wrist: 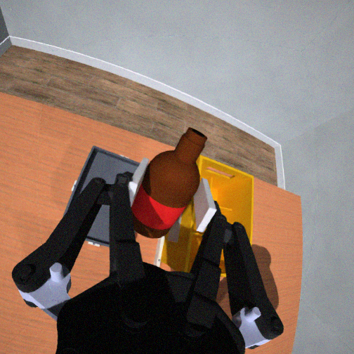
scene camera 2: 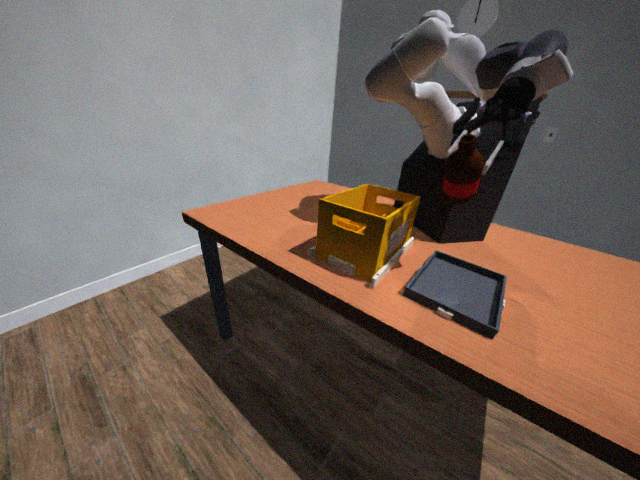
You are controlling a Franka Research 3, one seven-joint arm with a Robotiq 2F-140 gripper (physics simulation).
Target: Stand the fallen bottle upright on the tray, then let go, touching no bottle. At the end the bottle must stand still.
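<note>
A brown bottle (scene camera 2: 464, 167) (wrist: 171, 179) with a red band is held in the air, well above the table. In the scene view it looks close to upright, neck up. My gripper (scene camera 2: 476, 155) (wrist: 172, 178) is shut on the bottle, with one light pad on each side of its body; in the wrist view the pads lie beside the shoulder and red band. The dark grey tray (scene camera 2: 451, 312) (wrist: 80, 200) lies flat on the table, with no bottle on it in the scene view. In the wrist view the bottle and a finger hide part of the tray.
A yellow crate (scene camera 2: 347, 246) (wrist: 244, 210) stands on the table (scene camera 2: 568, 310) (wrist: 30, 165) beside the tray, with a pale strip (scene camera 2: 391, 263) along its base between the two. The robot's black pedestal (scene camera 2: 465, 222) stands behind them.
</note>
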